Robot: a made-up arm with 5 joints.
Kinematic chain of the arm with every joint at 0, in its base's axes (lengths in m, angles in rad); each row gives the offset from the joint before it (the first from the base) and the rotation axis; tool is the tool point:
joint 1: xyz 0 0 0.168 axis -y
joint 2: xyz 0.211 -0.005 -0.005 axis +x
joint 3: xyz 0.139 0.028 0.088 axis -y
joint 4: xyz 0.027 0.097 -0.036 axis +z
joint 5: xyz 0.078 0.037 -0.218 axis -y
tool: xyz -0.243 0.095 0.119
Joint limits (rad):
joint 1: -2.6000..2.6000
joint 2: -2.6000..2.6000
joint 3: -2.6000..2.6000
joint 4: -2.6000..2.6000
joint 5: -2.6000..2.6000
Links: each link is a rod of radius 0.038 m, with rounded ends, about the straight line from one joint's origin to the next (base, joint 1, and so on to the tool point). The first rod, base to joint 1, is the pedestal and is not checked.
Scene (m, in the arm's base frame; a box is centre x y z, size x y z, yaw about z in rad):
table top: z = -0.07
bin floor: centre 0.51 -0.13 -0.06 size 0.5 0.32 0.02 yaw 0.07
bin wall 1: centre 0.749 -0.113 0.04 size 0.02 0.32 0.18 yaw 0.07
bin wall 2: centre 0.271 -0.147 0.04 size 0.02 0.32 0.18 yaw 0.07
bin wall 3: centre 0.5 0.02 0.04 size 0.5 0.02 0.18 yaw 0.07
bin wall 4: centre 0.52 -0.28 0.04 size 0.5 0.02 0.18 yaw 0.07
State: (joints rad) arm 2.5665 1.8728 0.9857 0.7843 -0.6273
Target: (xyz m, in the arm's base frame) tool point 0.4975 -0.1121 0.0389
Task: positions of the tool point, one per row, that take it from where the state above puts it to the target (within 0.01 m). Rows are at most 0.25 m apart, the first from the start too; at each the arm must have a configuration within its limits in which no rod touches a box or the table.
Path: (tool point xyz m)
1: -0.3590 -0.1349 0.2828
2: -0.3087 -0.2197 0.4028
3: -0.1815 -0.2930 0.5092
4: 0.0080 -0.3381 0.5547
5: 0.2157 -0.3426 0.5108
6: 0.3873 -0.3018 0.3827
7: 0.4834 -0.2206 0.2081
8: 0.4975 -0.1121 0.0389

